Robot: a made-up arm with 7 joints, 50 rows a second.
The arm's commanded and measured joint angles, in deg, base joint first. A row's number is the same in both.
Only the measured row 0 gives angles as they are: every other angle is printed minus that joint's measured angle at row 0.
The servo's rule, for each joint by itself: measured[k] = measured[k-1] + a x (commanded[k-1-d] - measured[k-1]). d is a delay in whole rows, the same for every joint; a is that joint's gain. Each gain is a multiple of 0.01, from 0.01 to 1. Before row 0 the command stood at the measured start. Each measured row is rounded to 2 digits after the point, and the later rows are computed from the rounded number. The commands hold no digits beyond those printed.
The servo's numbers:
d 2
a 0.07 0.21 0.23 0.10 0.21 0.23 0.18
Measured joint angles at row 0:
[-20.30 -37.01 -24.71 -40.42 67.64 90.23 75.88]
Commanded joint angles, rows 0 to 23:
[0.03 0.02 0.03 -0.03 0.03 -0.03 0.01]
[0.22 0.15 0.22 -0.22 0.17 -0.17 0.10]
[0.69 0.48 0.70 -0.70 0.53 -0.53 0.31]
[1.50 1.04 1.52 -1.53 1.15 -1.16 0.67]
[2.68 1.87 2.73 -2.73 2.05 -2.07 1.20]
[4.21 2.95 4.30 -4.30 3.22 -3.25 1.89]
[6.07 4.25 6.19 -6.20 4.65 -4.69 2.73]
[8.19 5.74 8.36 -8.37 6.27 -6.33 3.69]
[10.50 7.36 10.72 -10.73 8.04 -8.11 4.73]
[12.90 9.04 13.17 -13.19 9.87 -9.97 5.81]
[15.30 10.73 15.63 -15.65 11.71 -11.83 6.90]
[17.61 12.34 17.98 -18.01 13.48 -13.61 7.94]
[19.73 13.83 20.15 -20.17 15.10 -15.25 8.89]
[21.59 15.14 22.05 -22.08 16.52 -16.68 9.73]
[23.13 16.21 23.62 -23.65 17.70 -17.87 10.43]
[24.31 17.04 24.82 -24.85 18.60 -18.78 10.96]
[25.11 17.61 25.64 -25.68 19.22 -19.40 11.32]
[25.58 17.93 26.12 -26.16 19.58 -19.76 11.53]
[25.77 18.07 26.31 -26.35 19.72 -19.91 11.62]
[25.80 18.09 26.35 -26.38 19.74 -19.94 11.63]
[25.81 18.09 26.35 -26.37 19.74 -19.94 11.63]
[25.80 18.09 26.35 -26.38 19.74 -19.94 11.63]
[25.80 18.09 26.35 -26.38 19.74 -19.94 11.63]
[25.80 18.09 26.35 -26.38 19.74 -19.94 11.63]
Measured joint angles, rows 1 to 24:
[0.00 0.00 0.00 0.00 0.00 0.00 0.00]
[0.00 0.00 0.00 0.00 0.00 0.00 0.00]
[0.00 0.00 0.01 0.00 0.01 -0.01 0.00]
[0.02 0.03 0.06 -0.02 0.04 -0.05 0.02]
[0.07 0.12 0.21 -0.09 0.14 -0.16 0.07]
[0.17 0.31 0.51 -0.23 0.35 -0.39 0.18]
[0.35 0.64 1.02 -0.48 0.71 -0.78 0.36]
[0.62 1.13 1.77 -0.86 1.24 -1.35 0.64]
[1.00 1.79 2.79 -1.39 1.96 -2.12 1.02]
[1.50 2.62 4.07 -2.09 2.87 -3.09 1.50]
[2.13 3.62 5.60 -2.95 3.96 -4.24 2.08]
[2.88 4.76 7.34 -3.97 5.20 -5.56 2.75]
[3.75 6.01 9.25 -5.14 6.57 -7.00 3.50]
[4.72 7.34 11.26 -6.43 8.02 -8.52 4.30]
[5.77 8.70 13.30 -7.80 9.51 -10.07 5.13]
[6.88 10.05 15.31 -9.23 10.98 -11.59 5.96]
[8.02 11.34 17.22 -10.67 12.39 -13.03 6.76]
[9.16 12.54 18.97 -12.09 13.69 -14.35 7.52]
[10.28 13.60 20.50 -13.45 14.85 -15.51 8.20]
[11.35 14.51 21.79 -14.72 15.84 -16.49 8.80]
[12.36 15.26 22.83 -15.88 16.65 -17.28 9.31]
[13.30 15.85 23.64 -16.93 17.30 -17.89 9.73]
[14.18 16.32 24.26 -17.87 17.81 -18.36 10.07]
[14.99 16.69 24.74 -18.72 18.22 -18.72 10.35]

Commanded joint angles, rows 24 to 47:
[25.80 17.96 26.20 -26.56 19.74 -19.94 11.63]
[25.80 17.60 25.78 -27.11 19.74 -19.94 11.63]
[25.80 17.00 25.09 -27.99 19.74 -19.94 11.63]
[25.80 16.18 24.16 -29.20 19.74 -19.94 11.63]
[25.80 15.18 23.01 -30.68 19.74 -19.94 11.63]
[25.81 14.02 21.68 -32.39 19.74 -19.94 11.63]
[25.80 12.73 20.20 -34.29 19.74 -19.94 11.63]
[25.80 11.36 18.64 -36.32 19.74 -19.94 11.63]
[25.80 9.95 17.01 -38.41 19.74 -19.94 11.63]
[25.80 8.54 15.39 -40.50 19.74 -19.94 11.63]
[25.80 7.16 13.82 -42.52 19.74 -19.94 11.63]
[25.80 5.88 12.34 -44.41 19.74 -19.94 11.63]
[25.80 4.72 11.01 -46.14 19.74 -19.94 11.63]
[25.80 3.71 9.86 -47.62 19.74 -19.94 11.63]
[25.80 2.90 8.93 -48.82 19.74 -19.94 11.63]
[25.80 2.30 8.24 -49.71 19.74 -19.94 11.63]
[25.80 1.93 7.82 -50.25 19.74 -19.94 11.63]
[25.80 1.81 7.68 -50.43 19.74 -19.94 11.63]
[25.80 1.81 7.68 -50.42 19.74 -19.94 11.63]
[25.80 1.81 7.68 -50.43 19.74 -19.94 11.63]
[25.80 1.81 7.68 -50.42 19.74 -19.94 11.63]
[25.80 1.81 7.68 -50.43 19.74 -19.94 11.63]
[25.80 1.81 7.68 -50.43 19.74 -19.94 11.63]
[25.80 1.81 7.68 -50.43 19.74 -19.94 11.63]
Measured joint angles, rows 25 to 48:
[15.75 16.98 25.11 -19.49 18.54 -19.00 10.58]
[16.45 17.21 25.40 -20.18 18.79 -19.22 10.77]
[17.10 17.37 25.58 -20.82 18.99 -19.39 10.92]
[17.71 17.42 25.63 -21.45 19.15 -19.52 11.05]
[18.28 17.33 25.51 -22.10 19.27 -19.62 11.15]
[18.81 17.09 25.20 -22.81 19.37 -19.69 11.24]
[19.30 16.69 24.70 -23.60 19.45 -19.75 11.31]
[19.76 16.13 24.01 -24.48 19.51 -19.79 11.37]
[20.18 15.42 23.13 -25.46 19.56 -19.82 11.42]
[20.57 14.57 22.10 -26.55 19.60 -19.85 11.46]
[20.94 13.60 20.93 -27.74 19.63 -19.87 11.49]
[21.28 12.54 19.66 -29.02 19.65 -19.89 11.52]
[21.60 11.41 18.32 -30.37 19.67 -19.90 11.54]
[21.89 10.25 16.94 -31.77 19.68 -19.91 11.56]
[22.16 9.09 15.58 -33.21 19.69 -19.92 11.57]
[22.41 7.96 14.26 -34.65 19.70 -19.92 11.58]
[22.65 6.90 13.03 -36.07 19.71 -19.92 11.59]
[22.87 5.93 11.93 -37.43 19.72 -19.92 11.60]
[23.08 5.09 10.98 -38.71 19.72 -19.92 11.61]
[23.27 4.40 10.22 -39.88 19.72 -19.92 11.61]
[23.45 3.86 9.64 -40.93 19.72 -19.92 11.61]
[23.61 3.43 9.19 -41.88 19.72 -19.92 11.61]
[23.76 3.09 8.84 -42.73 19.72 -19.92 11.61]
[23.90 2.82 8.57 -43.50 19.72 -19.92 11.61]

